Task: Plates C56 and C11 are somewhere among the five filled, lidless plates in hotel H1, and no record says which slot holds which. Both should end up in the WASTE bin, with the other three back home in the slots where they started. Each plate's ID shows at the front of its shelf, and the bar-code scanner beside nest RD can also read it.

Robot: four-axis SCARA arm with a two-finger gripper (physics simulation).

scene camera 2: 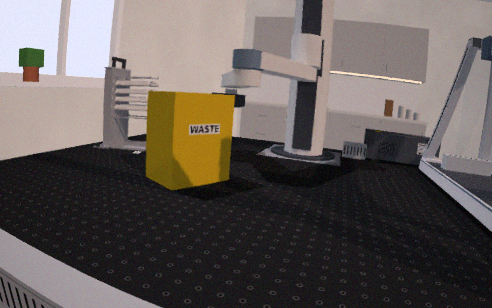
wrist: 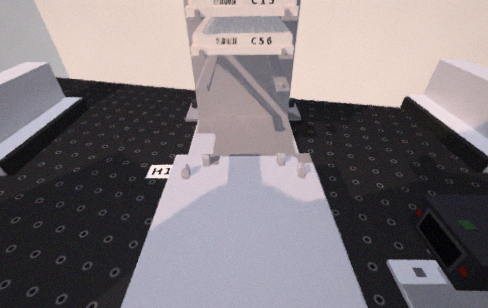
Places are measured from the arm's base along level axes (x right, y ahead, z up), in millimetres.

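Pixels of known places: gripper, fingertip midpoint: [wrist: 243,85]; arm's base at its link origin: [scene camera 2: 302,156].
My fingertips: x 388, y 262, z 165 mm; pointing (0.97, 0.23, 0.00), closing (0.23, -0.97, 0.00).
Ahead of a thing's pixels: the offset from my fingertips to its middle. "spot": to the spot under its first point.
Hotel H1 @(dx +201, dy +59, dz +6 mm) [scene camera 2: 116,112] [wrist: 243,107] stands at the left in the scene view and ahead in the wrist view. A filled plate @(dx +171, dy +41, dz -10 mm) [wrist: 242,44] labelled C56 sits on its shelf. An open space with bare supports is below it. The plate above [wrist: 240,10] has a label cut off by the frame's top; its last character is unclear. The yellow WASTE bin @(dx -188, dy +287, dz -53 mm) [scene camera 2: 200,155] stands in front of the hotel; its inside is hidden. My gripper [wrist: 243,85] is open and empty, its fingers wide apart in front of the hotel. In the scene view the bin partly hides the hand.
A pale platform @(dx -7, dy -1, dz -118 mm) [wrist: 250,240] with small corner pegs extends in front of the hotel. A dark box @(dx +10, dy -132, dz -111 mm) [wrist: 462,240] with a black window and red marks is at the lower right, beside a pale block @(spot: dx +26, dy -130, dz -148 mm) [wrist: 417,271]. The arm's round base [scene camera 2: 302,154] stands behind the bin's right side.
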